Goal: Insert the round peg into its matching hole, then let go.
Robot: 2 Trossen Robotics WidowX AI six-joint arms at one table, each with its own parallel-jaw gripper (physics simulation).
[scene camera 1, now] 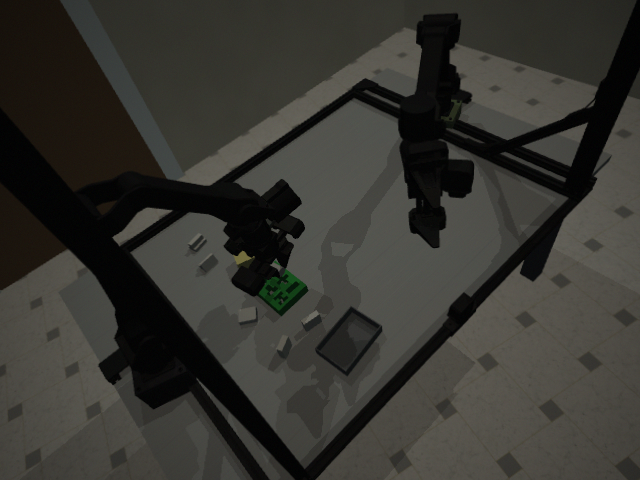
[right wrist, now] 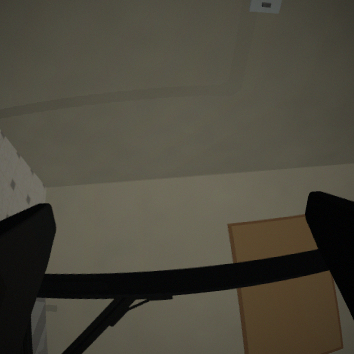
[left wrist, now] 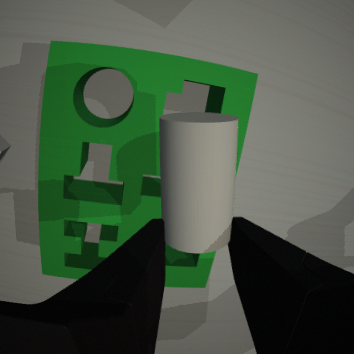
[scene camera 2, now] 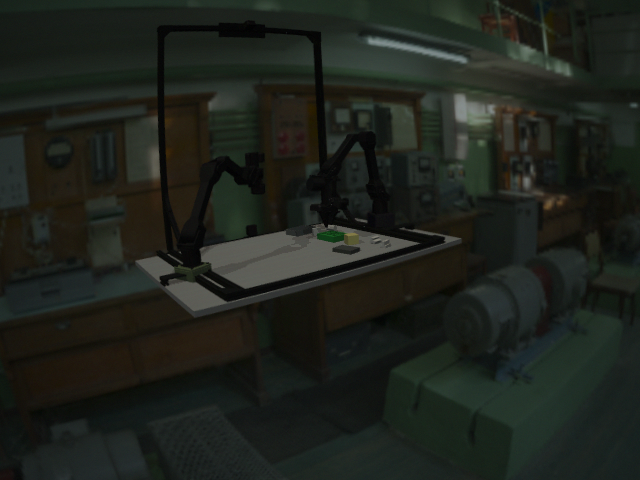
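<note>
The left gripper [scene camera 1: 277,263] [scene camera 2: 326,219] [left wrist: 198,230] is shut on the light grey round peg [left wrist: 198,175], a plain cylinder. The peg is above the green board [scene camera 1: 281,304] [scene camera 2: 328,238] [left wrist: 145,65]. In the left wrist view it overlaps the board's right part and covers some cut-outs. The round hole [left wrist: 108,95] shows at the board's upper left there, empty, to the left of and above the peg; the two appear apart. The right gripper [scene camera 1: 436,225] [scene camera 2: 255,175] [right wrist: 180,205] is open and empty, high and away from the board.
A yellow block [scene camera 1: 242,258] [scene camera 2: 351,238] stands beside the board. Several pale blocks lie around, including one [scene camera 1: 247,315] near the board and one [scene camera 1: 311,320] between board and dark open tray [scene camera 1: 330,360]. A dark flat slab [scene camera 2: 345,249] lies near the yellow block.
</note>
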